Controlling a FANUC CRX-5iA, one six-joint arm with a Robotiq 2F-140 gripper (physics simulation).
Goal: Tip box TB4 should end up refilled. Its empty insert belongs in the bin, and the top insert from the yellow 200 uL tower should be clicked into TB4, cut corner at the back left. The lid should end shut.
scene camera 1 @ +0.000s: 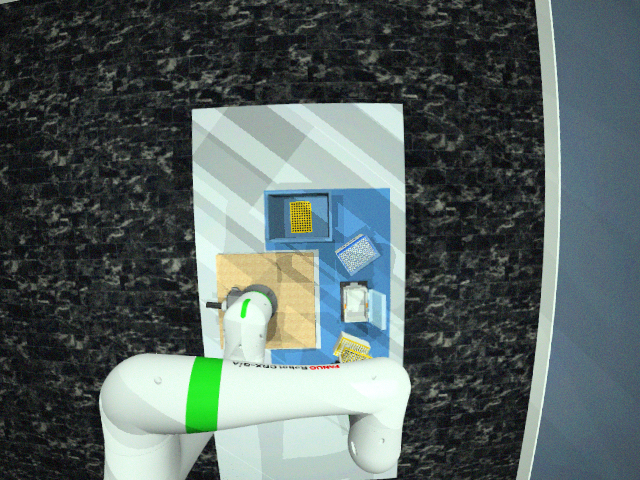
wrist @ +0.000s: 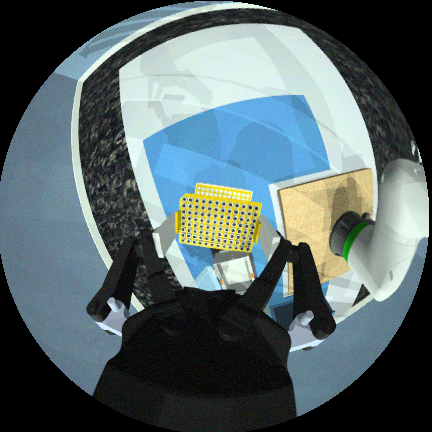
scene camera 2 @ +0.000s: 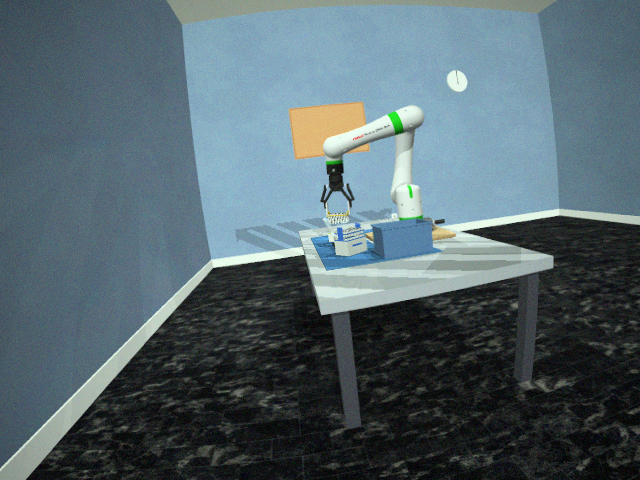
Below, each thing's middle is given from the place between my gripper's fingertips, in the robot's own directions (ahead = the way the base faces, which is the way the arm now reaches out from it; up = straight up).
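The blue-and-white tip box (scene camera 1: 358,252) has my hand 370 mm to the right of it, 20 mm past it and 80 mm above it. The blue bin (scene camera 1: 277,203), counted from that same hand of mine, is 480 mm to the left of it, 80 mm below it and 230 mm behind it.
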